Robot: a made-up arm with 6 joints.
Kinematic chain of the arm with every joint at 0, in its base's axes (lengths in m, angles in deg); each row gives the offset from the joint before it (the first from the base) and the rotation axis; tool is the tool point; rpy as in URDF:
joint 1: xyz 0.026 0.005 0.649 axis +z
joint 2: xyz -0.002 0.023 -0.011 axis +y
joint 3: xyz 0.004 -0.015 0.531 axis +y
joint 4: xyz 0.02 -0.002 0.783 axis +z
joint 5: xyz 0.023 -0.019 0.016 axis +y
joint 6: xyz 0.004 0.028 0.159 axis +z
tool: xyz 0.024 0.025 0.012 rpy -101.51 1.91 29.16
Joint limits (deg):
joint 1: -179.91..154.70
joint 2: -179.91..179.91
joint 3: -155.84..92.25
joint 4: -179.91..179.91
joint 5: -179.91..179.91
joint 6: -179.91..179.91
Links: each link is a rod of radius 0.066 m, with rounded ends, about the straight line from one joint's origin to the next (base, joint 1, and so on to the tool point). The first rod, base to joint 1, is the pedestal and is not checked.
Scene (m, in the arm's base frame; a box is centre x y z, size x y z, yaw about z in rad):
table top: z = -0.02
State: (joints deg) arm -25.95 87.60 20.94 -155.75 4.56 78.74
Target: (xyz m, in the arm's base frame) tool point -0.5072 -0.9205 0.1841
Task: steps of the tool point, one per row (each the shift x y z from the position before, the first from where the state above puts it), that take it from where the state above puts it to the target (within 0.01 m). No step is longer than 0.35 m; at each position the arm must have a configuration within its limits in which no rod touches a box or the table.
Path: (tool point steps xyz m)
1: -0.2086 -0.2555 -0.0276
2: -0.2612 -0.1897 -0.0255
3: -0.2934 -0.1134 -0.0237
4: -0.3026 -0.0325 -0.0216
5: -0.2895 0.0455 -0.0188
6: -0.2554 0.1149 -0.0167
7: -0.2047 0.1700 -0.0141

